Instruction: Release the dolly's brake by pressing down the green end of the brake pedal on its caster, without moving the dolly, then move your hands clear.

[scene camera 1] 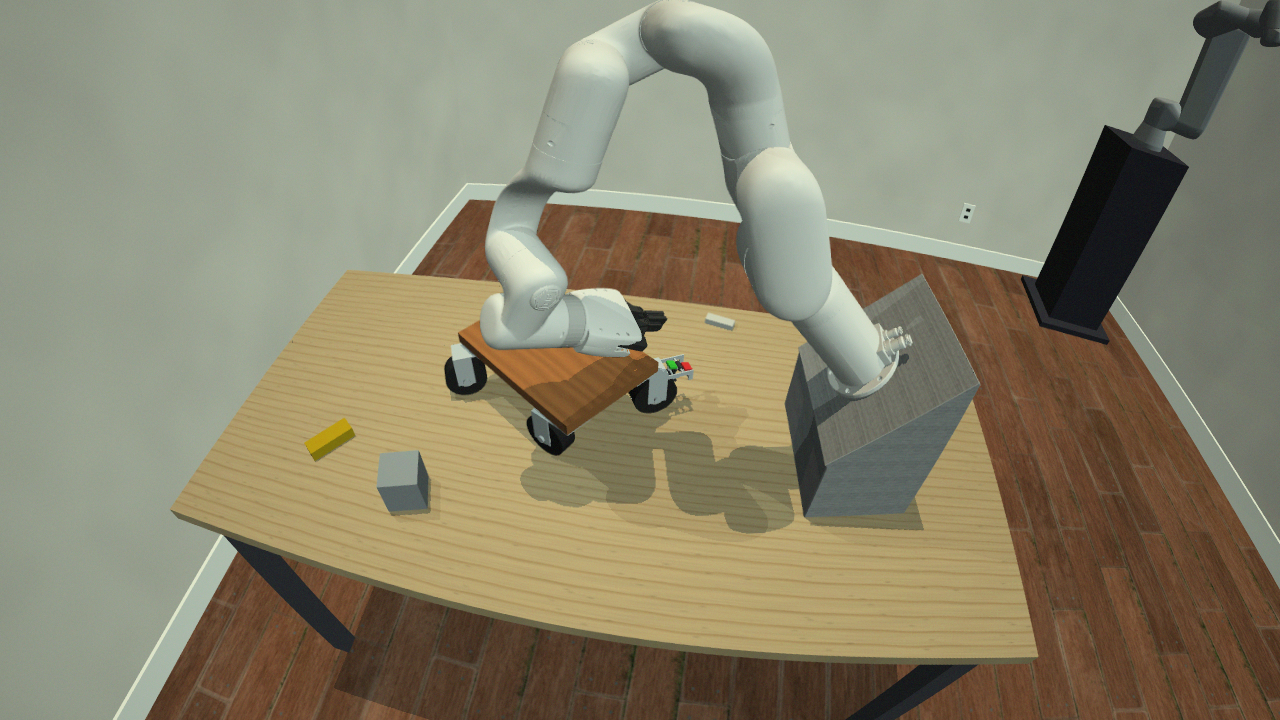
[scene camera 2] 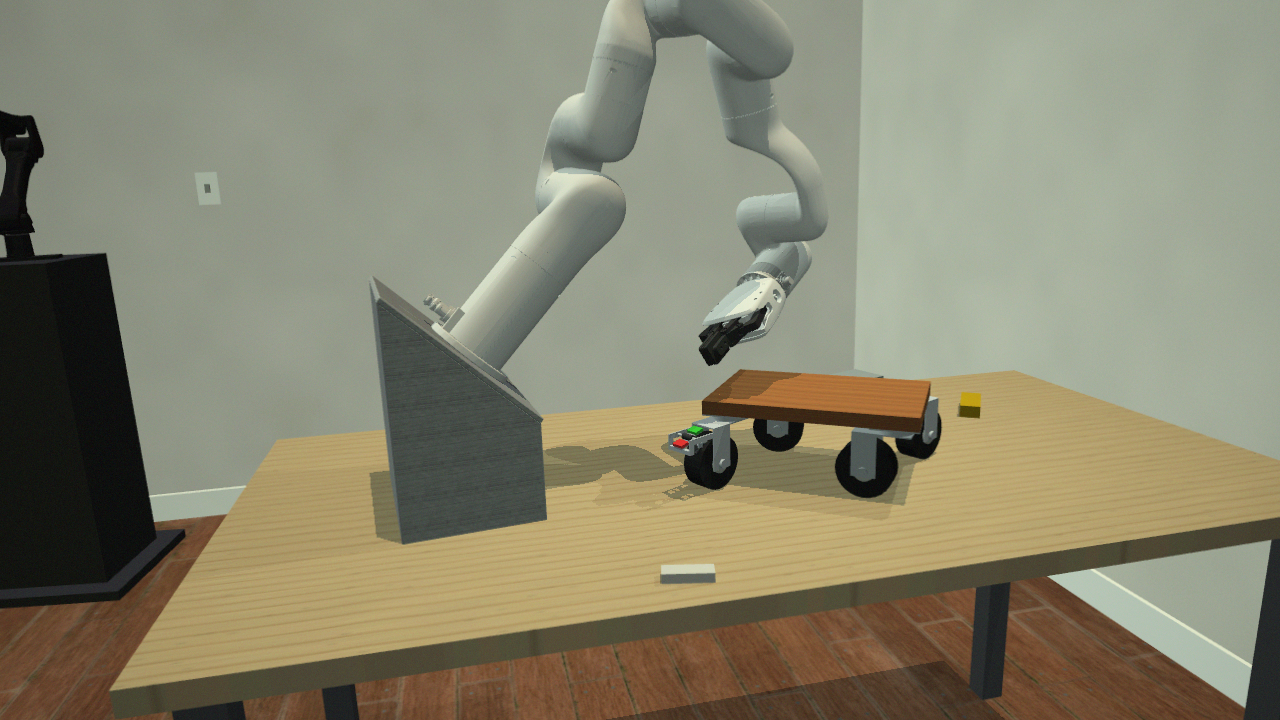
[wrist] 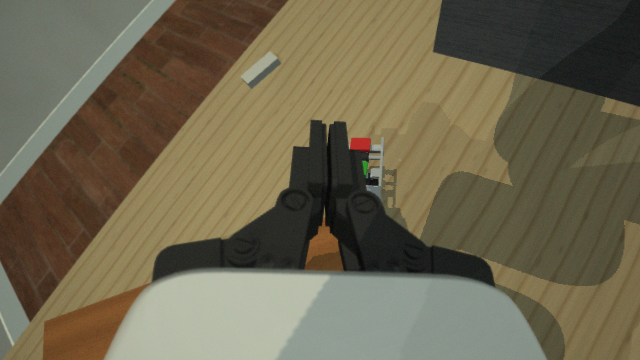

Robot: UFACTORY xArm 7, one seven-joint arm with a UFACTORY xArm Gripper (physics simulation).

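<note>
The dolly point(scene camera 1: 572, 380) point(scene camera 2: 823, 394) stands on its casters with a brown wooden deck. The brake pedal sticks out from the caster at the corner nearest the robot's base. Its green end point(scene camera 1: 672, 365) point(scene camera 2: 695, 430) point(wrist: 364, 168) is on the side toward the deck, and its red end point(scene camera 1: 686, 366) point(scene camera 2: 681, 443) point(wrist: 360, 144) is farther out. My gripper point(scene camera 1: 664, 319) point(scene camera 2: 711, 358) point(wrist: 325, 144) is shut and empty. It hangs above the deck's edge near the pedal, clear of both. In the wrist view the right finger covers part of the green end.
The grey slanted base block point(scene camera 1: 886, 438) point(scene camera 2: 465, 447) carries the arm. A white bar point(scene camera 1: 719, 321) point(scene camera 2: 687, 574) point(wrist: 260, 69) lies near the table's edge. A yellow bar point(scene camera 1: 330, 438) point(scene camera 2: 970, 404) and a grey cube point(scene camera 1: 402, 481) are on the table point(scene camera 1: 626, 573) beyond the dolly.
</note>
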